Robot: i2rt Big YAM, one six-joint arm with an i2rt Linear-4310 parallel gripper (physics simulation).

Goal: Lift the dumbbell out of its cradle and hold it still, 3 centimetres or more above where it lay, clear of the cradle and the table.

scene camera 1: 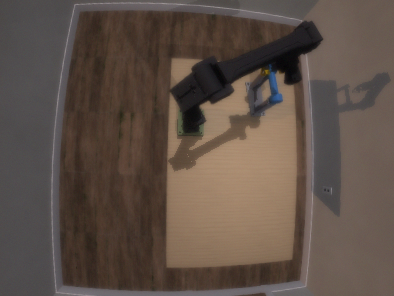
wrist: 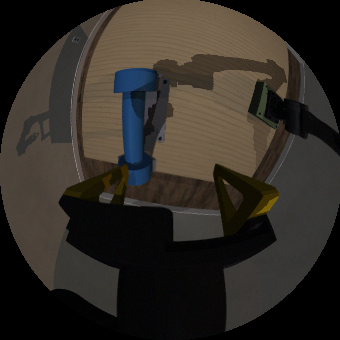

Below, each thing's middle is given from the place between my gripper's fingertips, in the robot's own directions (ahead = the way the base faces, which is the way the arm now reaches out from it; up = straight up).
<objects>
Right now my hand is 6 cm short of the blue dumbbell (wrist: pixel 133 82), 1 cm to the left of it and 9 cm above it. The rest, counted from my hand: grey cradle (wrist: pixel 155 104) 6 cm ahead, 1 cm to the right, 21 cm below.
</objects>
